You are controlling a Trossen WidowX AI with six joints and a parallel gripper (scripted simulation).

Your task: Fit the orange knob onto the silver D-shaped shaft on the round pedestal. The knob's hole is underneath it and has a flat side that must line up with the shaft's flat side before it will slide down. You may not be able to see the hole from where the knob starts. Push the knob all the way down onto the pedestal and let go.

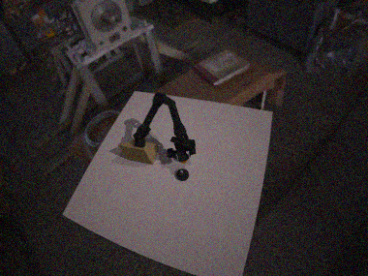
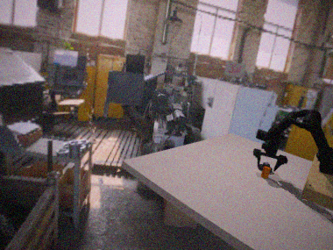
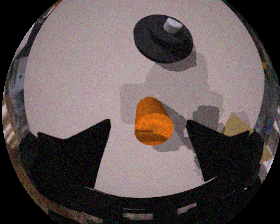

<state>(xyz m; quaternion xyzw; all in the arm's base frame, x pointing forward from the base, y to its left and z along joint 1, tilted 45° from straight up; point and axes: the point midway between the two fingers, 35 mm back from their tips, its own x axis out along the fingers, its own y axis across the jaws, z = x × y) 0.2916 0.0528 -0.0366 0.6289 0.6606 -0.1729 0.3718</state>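
My gripper tip is now 1 cm above the orange knob. From my gripper tip the other things lie so: round dark pedestal 1 cm ahead, 11 cm to the right, 2 cm below.
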